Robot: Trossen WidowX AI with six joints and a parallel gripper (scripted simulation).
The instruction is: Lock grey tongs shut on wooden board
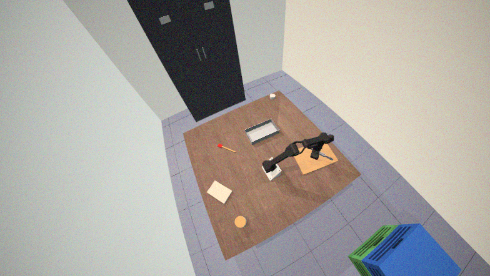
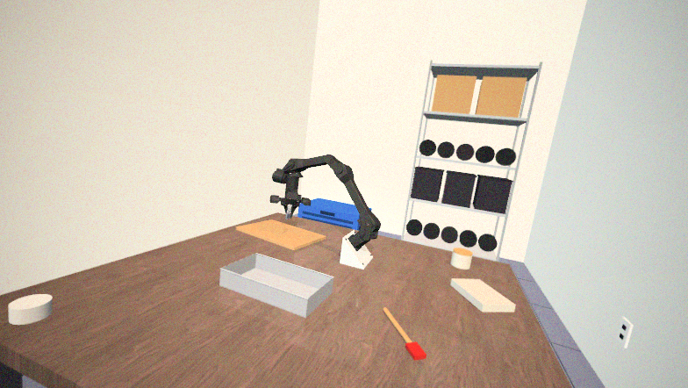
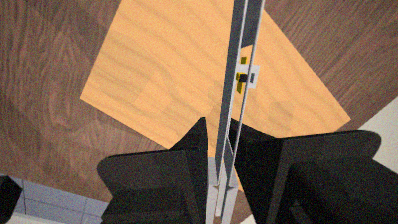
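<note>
The orange wooden board is 1 cm behind my gripper tip, 3 cm to the right of it and 8 cm below it. Round my gripper tip: pale block: 13 cm ahead, 85 cm to the left, 8 cm below; then red spatula: 52 cm ahead, 64 cm to the left, 8 cm below; then grey roasting tin: 47 cm ahead, 24 cm to the left, 6 cm below.
</note>
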